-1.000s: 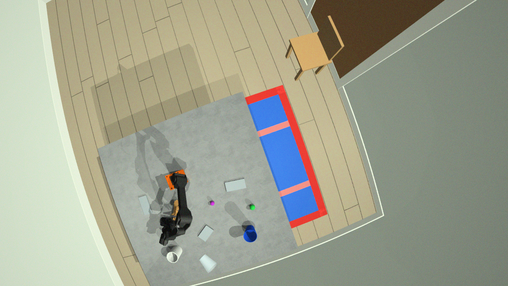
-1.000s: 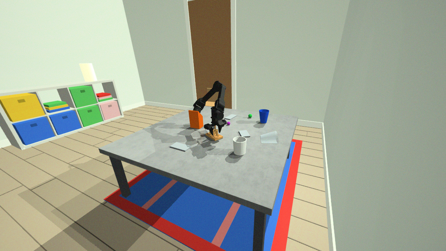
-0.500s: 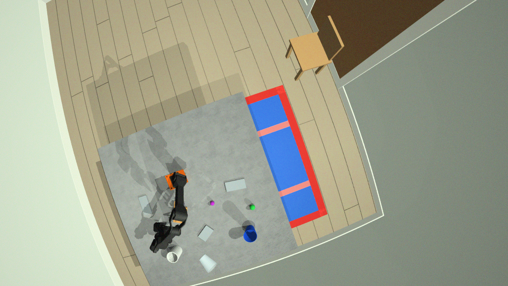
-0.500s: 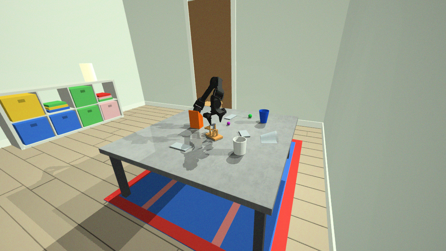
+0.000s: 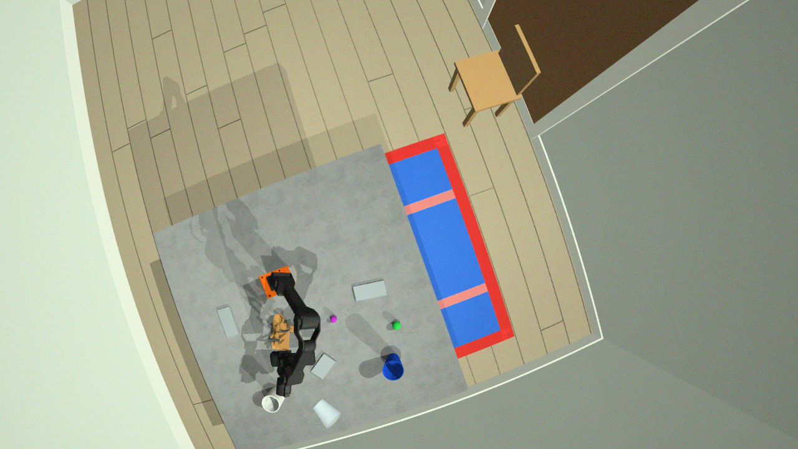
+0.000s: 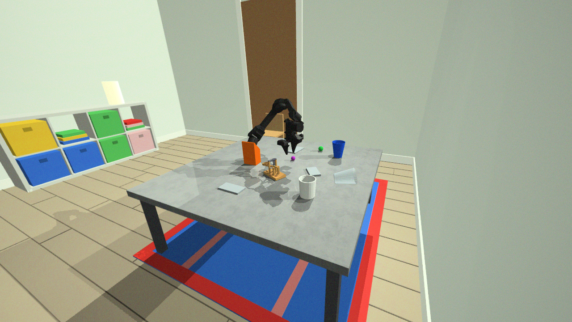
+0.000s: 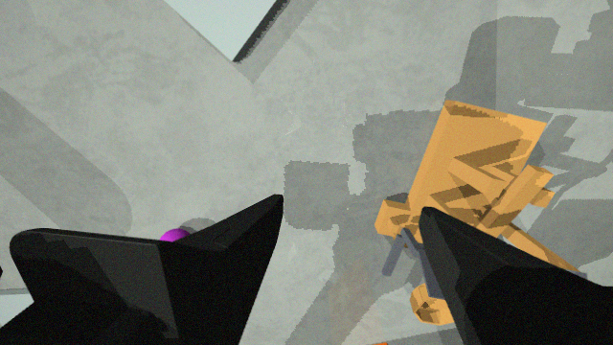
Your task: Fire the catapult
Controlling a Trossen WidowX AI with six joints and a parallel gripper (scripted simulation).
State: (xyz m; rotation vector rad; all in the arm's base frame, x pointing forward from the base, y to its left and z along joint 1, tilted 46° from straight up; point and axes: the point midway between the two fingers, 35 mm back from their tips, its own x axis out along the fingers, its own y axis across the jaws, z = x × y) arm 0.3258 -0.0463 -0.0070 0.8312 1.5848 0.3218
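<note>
The purple ball is 18 cm to the left of my gripper tip, 11 cm below it and 5 cm behind it. Round my gripper tip: white mug: 26 cm to the right, 21 cm ahead, 9 cm below; then blue cup: 36 cm to the left, 25 cm ahead, 9 cm below; then wooden catapult: 10 cm behind, 7 cm to the right, 7 cm below.
</note>
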